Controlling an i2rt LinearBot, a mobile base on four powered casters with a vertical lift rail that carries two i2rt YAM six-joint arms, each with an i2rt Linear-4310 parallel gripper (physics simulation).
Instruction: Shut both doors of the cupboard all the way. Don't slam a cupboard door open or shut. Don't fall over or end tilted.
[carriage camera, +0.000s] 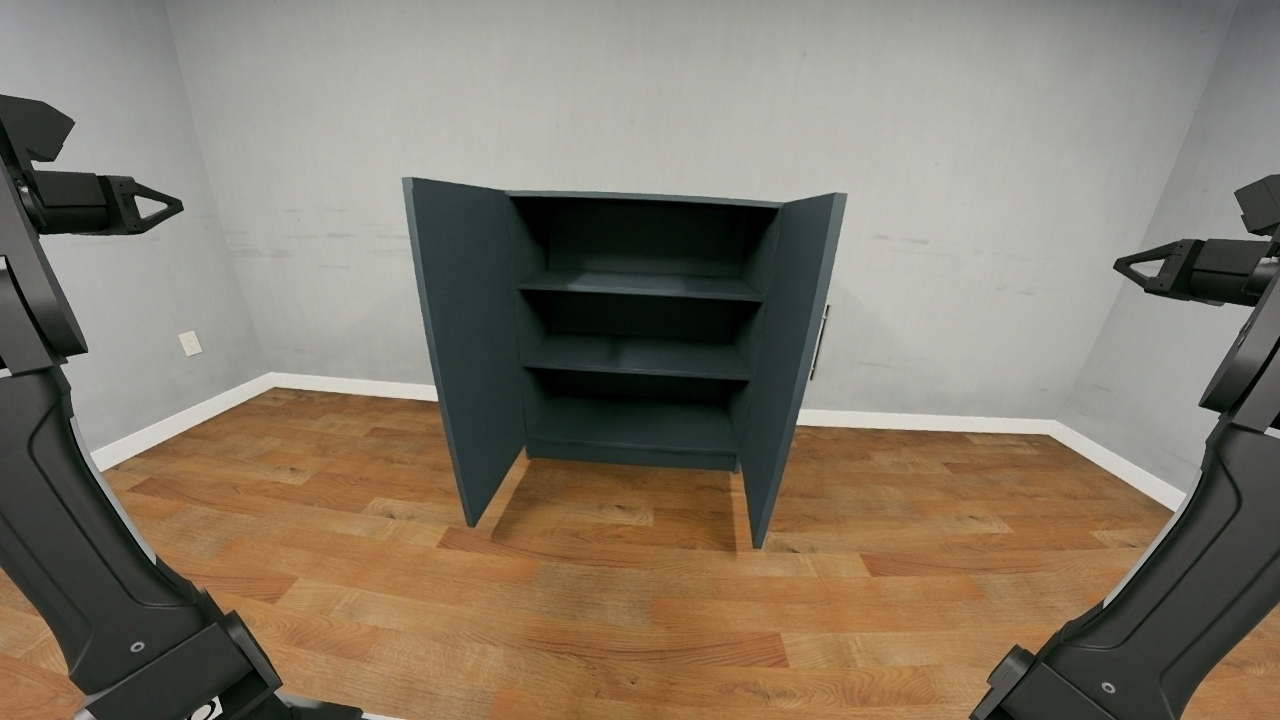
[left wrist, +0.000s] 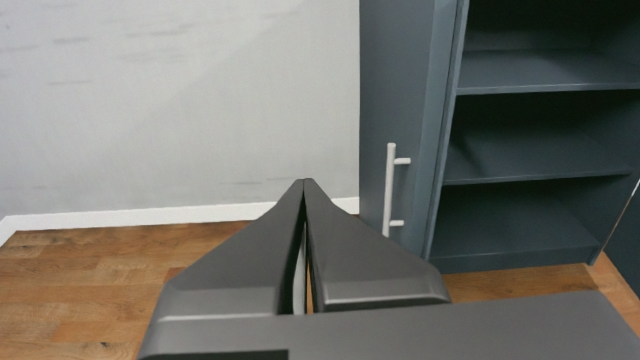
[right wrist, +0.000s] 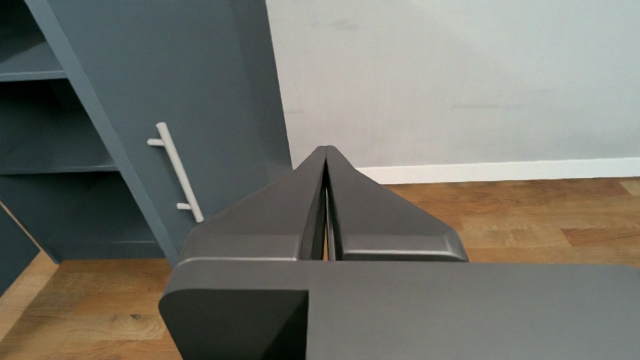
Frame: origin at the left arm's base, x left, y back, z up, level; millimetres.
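Where they show: left gripper, fingertip midpoint: (carriage camera: 181, 205) (left wrist: 305, 192); right gripper, fingertip midpoint: (carriage camera: 1115, 263) (right wrist: 326, 160).
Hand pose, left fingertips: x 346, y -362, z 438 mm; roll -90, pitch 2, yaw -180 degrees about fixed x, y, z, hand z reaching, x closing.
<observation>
Each offset is from my left fingertips to the top centre of the thing. "spot": to the spot under its first point. Level surfaces: height alone.
The dark blue-grey cupboard (carriage camera: 631, 456) stands against the back wall, both doors wide open toward the camera. Its left door (carriage camera: 469, 349) (left wrist: 395, 90) swings out at the cupboard's left side; its pale bar handle @(spot: dx -122, dy -351, dz -260 mm) (left wrist: 389, 190) shows in the left wrist view. Its right door (carriage camera: 796, 349) (right wrist: 200, 75) swings out at the right side, with a bar handle @(spot: dx -1074, dy -323, dz -269 mm) (carriage camera: 819, 342) (right wrist: 180, 172) on its outer face. My left gripper (carriage camera: 182, 205) (left wrist: 305, 192) is shut and empty, left of the left door and apart from it. My right gripper (carriage camera: 1115, 264) (right wrist: 326, 160) is shut and empty, right of the right door and apart from it.
Three compartments with two shelves (carriage camera: 640, 285) (carriage camera: 635, 356) show inside the cupboard. Grey walls (carriage camera: 626, 98) with a white baseboard (carriage camera: 930, 420) stand behind and at both sides. A wall outlet @(dx +1641, dy -934, dz -555 mm) (carriage camera: 189, 342) is at the left. Wooden floor @(dz -1012 mm) (carriage camera: 608, 617) lies in front.
</observation>
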